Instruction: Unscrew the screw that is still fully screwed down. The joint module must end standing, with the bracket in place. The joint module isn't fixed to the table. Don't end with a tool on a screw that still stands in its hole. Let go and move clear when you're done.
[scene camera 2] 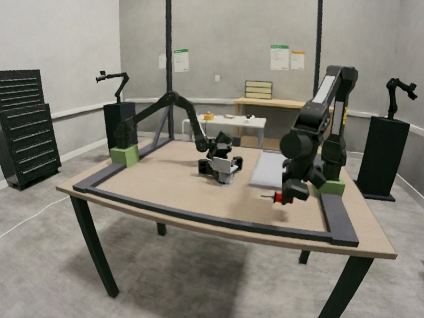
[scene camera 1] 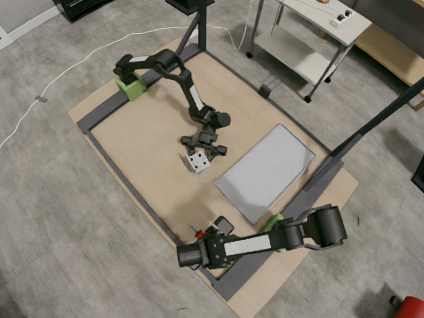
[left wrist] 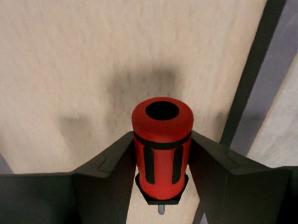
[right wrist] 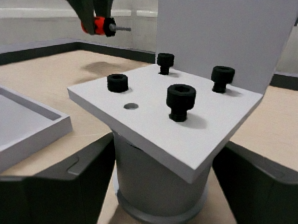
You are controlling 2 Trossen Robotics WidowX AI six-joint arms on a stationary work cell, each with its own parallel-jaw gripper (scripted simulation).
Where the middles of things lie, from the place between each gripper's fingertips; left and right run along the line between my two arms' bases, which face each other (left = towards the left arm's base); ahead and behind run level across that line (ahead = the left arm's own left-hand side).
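The shallow grey tray (scene camera 1: pixel 262 176) is 38 cm behind my left hand, and it is also 8 cm below that hand and 2 cm to the right of it. The black screw (right wrist: pixel 180 98) is 24 cm to the right of my left hand, 20 cm behind it and 2 cm below it. As for the light grey bracket (right wrist: pixel 251 44), my left hand is 2 cm above it, 18 cm past it and 23 cm to the left of it.
The light grey bracket is 4 cm above my right hand, 2 cm ahead of it and 1 cm to the left of it. The shallow grey tray is 22 cm to the left of my right hand, 18 cm behind it and 3 cm below it, while my right hand itself is 3 cm below the black screw. Going by its middle, the black screw is nearer to my right hand than to my left hand.
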